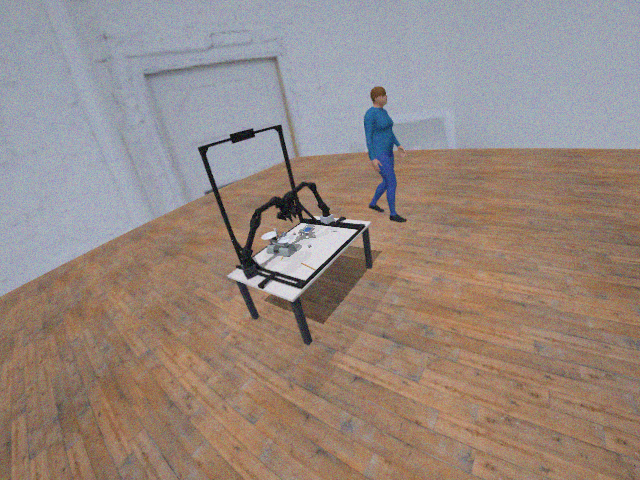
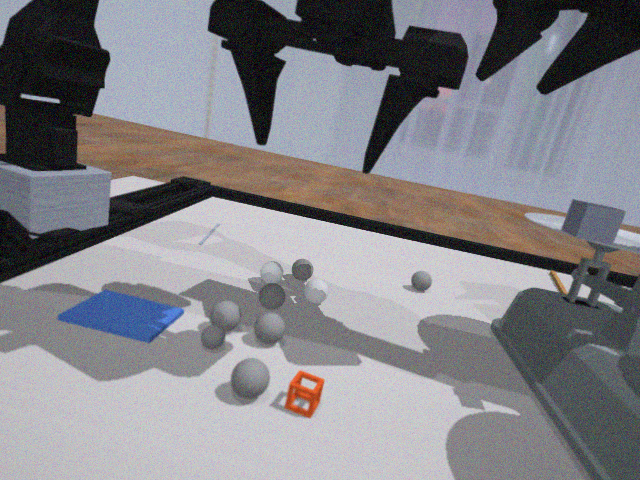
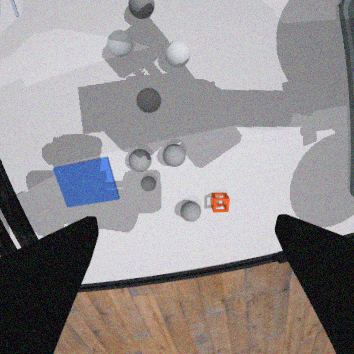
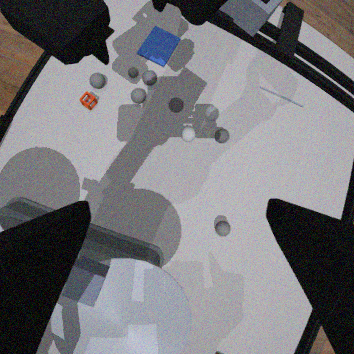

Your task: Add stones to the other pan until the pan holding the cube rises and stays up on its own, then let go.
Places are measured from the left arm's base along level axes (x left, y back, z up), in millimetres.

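Where they show: left gripper, between the fingertips: [image 1: 296, 220] [image 2: 311, 158] [image 3: 188, 224] [image 4: 131, 33]; right gripper, between the fingertips: [image 1: 291, 219] [image 2: 506, 84] [image 4: 179, 208]; left arm's base, origin of its link: [image 1: 326, 215] [image 2: 41, 163]; right arm's base, origin of its link: [image 1: 248, 266].
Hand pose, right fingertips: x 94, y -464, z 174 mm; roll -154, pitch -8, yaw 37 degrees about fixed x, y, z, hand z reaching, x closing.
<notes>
Each offset is from my right fingertips to the top centre of the thing. "spot": to the spot under its first point.
Several grey and whitish round stones, among them a large one {dz -234, dx -211, dy +109 mm} [image 2: 250, 378] [image 3: 190, 211] [image 4: 97, 80], lie on the table; one grey stone {dz -234, dx +132, dy +34 mm} [image 2: 421, 280] [image 4: 222, 227] lies apart, nearer the scale. The balance scale has a dark grey base [image 2: 584, 361] [image 1: 283, 249]. A pale pan [image 4: 145, 320] [image 1: 269, 235] shows with a blue-grey block {dz -88, dx -12, dy -102 mm} [image 2: 594, 223] [image 4: 87, 282] beside it or overlapping its edge; I cannot tell whether this is the cube. The pans' loads and balance are unclear. My left gripper [image 2: 314, 157] [image 3: 188, 224] is open and empty, high above the table. My right gripper [image 2: 511, 85] [image 4: 179, 208] is open and empty, above the scale side.
An orange open-frame cube {dz -242, dx -198, dy +71 mm} [image 2: 305, 393] [image 3: 220, 202] [image 4: 89, 100] stands beside the large stone. A flat blue square {spot: dz -257, dx -187, dy +251 mm} [image 2: 121, 315] [image 3: 86, 182] [image 4: 159, 46] lies near the stones. A thin bluish stick {dz -261, dx +93, dy +355 mm} [image 2: 209, 234] [image 4: 281, 96] lies farther off. A person [image 1: 382, 139] is beyond the table.
</notes>
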